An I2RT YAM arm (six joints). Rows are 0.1 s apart.
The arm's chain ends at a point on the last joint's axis. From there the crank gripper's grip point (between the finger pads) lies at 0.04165 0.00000 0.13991 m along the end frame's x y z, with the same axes.
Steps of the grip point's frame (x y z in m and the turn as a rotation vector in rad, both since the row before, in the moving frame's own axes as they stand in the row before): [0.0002, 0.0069, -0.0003, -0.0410, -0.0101, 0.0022]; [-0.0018, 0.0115, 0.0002, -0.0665, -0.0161, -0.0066]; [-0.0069, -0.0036, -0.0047, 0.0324, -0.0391, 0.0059]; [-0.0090, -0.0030, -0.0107, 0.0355, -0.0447, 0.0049]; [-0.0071, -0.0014, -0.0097, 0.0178, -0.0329, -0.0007]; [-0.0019, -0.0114, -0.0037, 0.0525, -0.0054, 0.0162]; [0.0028, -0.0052, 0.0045, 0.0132, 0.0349, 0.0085]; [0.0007, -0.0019, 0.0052, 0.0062, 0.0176, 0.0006]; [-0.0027, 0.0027, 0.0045, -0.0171, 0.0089, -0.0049]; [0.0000, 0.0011, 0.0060, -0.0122, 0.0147, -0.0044]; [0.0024, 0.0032, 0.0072, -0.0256, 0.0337, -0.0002]
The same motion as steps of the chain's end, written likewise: [0.0016, 0.0011, -0.0006, -0.0410, -0.0101, 0.0022]; [0.0004, 0.0024, -0.0002, -0.0665, -0.0161, -0.0066]; [-0.0014, 0.0007, -0.0062, 0.0324, -0.0391, 0.0059]; [-0.0027, 0.0018, -0.0123, 0.0355, -0.0447, 0.0049]; [-0.0025, 0.0011, -0.0110, 0.0178, -0.0329, -0.0007]; [-0.0012, -0.0047, -0.0037, 0.0525, -0.0054, 0.0162]; [-0.0021, -0.0037, 0.0060, 0.0132, 0.0349, 0.0085]; [-0.0018, -0.0011, 0.0060, 0.0062, 0.0176, 0.0006]; [-0.0039, 0.0005, 0.0049, -0.0171, 0.0089, -0.0049]; [-0.0021, -0.0004, 0.0066, -0.0122, 0.0147, -0.0044]; [-0.0023, -0.0004, 0.0087, -0.0256, 0.0337, -0.0002]
